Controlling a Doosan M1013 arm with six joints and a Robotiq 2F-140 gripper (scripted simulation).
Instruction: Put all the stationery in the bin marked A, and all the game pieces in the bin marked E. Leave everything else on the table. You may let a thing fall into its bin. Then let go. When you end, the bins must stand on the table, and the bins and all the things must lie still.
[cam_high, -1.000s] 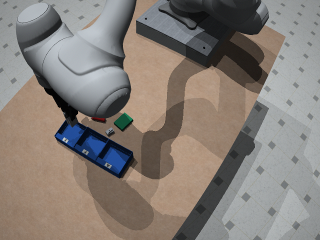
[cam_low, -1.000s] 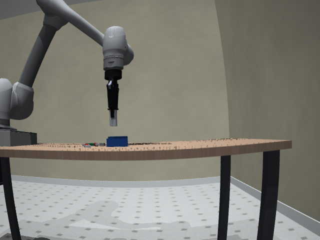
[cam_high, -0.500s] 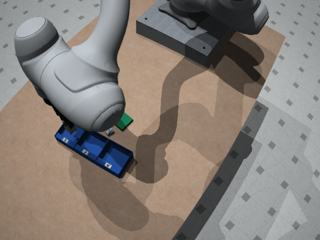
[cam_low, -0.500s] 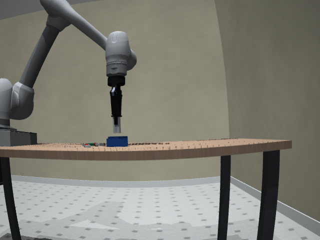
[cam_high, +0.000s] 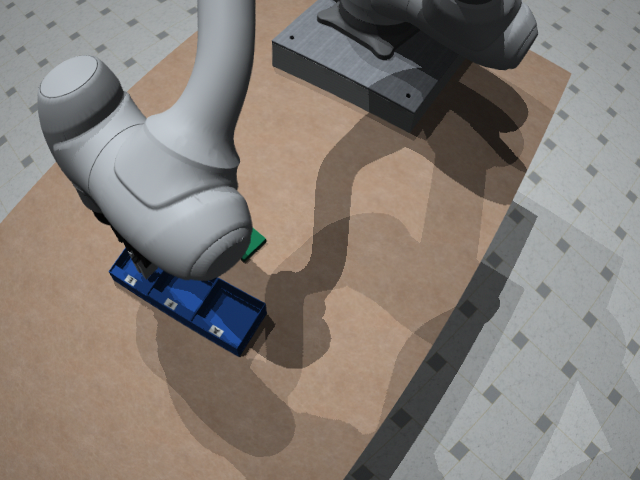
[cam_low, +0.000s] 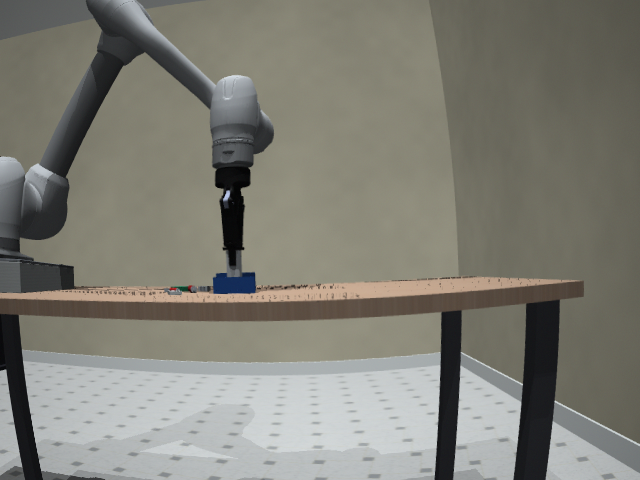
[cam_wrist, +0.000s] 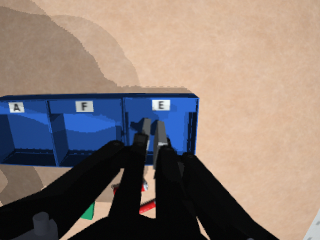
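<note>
My gripper is now 20 mm past the blue three-compartment bin, 70 mm to the right of it and 30 mm above it. From my hand the other things lie so: red thing 130 mm behind, 20 mm to the right, 50 mm below; white domino 100 mm behind, 90 mm to the right, 50 mm below; grey clip-like piece 100 mm behind, 70 mm to the left, 40 mm below.
</note>
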